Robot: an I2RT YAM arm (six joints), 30 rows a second.
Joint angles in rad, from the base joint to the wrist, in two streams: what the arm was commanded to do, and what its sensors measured. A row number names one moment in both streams.
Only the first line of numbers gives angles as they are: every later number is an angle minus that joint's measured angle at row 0.
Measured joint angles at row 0:
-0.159 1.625 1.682 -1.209 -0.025 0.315
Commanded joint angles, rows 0 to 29:
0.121 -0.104 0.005 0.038 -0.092 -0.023
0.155 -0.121 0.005 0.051 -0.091 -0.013
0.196 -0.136 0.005 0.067 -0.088 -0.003
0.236 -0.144 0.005 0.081 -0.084 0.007
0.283 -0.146 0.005 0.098 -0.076 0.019
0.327 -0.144 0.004 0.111 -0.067 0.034
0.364 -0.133 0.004 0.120 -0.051 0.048
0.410 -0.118 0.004 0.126 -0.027 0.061
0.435 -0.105 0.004 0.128 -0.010 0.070
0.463 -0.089 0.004 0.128 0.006 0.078
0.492 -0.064 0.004 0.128 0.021 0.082
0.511 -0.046 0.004 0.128 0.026 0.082
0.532 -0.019 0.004 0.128 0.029 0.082
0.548 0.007 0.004 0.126 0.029 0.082
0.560 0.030 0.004 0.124 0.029 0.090
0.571 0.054 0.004 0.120 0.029 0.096
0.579 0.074 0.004 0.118 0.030 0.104
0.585 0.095 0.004 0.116 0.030 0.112
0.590 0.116 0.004 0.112 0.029 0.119
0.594 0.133 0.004 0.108 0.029 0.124
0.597 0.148 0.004 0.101 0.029 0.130
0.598 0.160 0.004 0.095 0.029 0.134
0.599 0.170 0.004 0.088 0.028 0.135
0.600 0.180 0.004 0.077 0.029 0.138
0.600 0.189 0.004 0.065 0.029 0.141
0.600 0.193 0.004 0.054 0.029 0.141
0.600 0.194 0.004 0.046 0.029 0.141
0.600 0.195 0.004 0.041 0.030 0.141
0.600 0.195 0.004 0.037 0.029 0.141
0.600 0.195 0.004 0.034 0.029 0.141
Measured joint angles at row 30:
0.584 0.192 0.003 0.041 0.018 0.122
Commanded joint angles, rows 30 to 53:
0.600 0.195 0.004 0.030 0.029 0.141
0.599 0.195 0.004 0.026 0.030 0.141
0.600 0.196 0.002 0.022 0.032 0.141
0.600 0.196 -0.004 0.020 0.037 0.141
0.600 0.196 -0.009 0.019 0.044 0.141
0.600 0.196 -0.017 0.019 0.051 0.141
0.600 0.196 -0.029 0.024 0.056 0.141
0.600 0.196 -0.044 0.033 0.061 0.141
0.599 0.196 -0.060 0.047 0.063 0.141
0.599 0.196 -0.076 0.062 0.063 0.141
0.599 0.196 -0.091 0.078 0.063 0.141
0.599 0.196 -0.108 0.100 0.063 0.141
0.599 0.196 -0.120 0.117 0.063 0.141
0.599 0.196 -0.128 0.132 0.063 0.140
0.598 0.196 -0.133 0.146 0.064 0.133
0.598 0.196 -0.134 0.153 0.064 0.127
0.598 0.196 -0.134 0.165 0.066 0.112
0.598 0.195 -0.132 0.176 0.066 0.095
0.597 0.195 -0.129 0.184 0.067 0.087
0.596 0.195 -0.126 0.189 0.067 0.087
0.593 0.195 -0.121 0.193 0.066 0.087
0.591 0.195 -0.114 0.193 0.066 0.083
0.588 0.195 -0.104 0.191 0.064 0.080
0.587 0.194 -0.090 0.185 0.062 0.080
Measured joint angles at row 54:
0.584 0.195 -0.128 0.187 0.052 0.100
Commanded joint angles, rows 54 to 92:
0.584 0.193 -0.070 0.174 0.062 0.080
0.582 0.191 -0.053 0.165 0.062 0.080
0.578 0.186 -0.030 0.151 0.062 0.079
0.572 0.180 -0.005 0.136 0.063 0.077
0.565 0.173 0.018 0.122 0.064 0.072
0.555 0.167 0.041 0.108 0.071 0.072
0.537 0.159 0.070 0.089 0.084 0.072
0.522 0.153 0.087 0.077 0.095 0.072
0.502 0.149 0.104 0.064 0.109 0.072
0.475 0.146 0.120 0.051 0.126 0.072
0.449 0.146 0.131 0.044 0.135 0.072
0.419 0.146 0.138 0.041 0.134 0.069
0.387 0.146 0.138 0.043 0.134 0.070
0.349 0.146 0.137 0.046 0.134 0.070
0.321 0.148 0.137 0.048 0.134 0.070
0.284 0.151 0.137 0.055 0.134 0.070
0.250 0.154 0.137 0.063 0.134 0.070
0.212 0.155 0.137 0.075 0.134 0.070
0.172 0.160 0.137 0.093 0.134 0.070
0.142 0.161 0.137 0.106 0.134 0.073
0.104 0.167 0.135 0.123 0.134 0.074
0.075 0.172 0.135 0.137 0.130 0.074
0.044 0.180 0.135 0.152 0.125 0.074
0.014 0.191 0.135 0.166 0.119 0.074
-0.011 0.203 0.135 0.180 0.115 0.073
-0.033 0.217 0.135 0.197 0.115 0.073
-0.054 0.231 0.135 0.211 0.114 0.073
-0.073 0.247 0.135 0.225 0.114 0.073
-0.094 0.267 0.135 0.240 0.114 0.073
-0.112 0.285 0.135 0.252 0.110 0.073
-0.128 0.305 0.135 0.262 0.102 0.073
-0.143 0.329 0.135 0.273 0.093 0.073
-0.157 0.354 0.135 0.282 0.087 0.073
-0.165 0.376 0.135 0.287 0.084 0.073
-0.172 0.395 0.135 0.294 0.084 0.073
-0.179 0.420 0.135 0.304 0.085 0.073
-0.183 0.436 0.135 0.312 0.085 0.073
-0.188 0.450 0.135 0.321 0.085 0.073
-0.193 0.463 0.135 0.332 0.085 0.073
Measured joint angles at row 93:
-0.179 0.431 0.123 0.315 0.094 0.085
